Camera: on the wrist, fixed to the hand. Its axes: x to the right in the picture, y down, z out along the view.
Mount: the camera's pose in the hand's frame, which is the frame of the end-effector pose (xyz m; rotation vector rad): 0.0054 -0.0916 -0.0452 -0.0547 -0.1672 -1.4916
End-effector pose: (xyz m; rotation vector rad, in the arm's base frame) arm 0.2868 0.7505 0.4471 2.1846 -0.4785 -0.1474
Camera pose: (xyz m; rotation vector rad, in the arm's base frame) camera 0.3302 0.8320 0.4032 2.0231 1.1302 -1.0954
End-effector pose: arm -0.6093 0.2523 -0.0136 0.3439 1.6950 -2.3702
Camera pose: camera -0.6389 0.3241 0.0530 0.9208 -1.2798 1.6328
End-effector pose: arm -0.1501 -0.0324 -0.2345 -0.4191 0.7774 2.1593
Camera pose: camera -0.0811 -0.0127 -0.3074 -0.5693 0.1270 0.7819
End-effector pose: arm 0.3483 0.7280 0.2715 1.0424 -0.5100 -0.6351
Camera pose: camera 0.3603 0.7197 0.1703 1.2111 0.2623 -2.0335
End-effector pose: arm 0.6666 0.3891 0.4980 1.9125 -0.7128 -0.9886
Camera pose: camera 0.7169 0.4479 0.4311 2.1800 0.8808 -1.9640
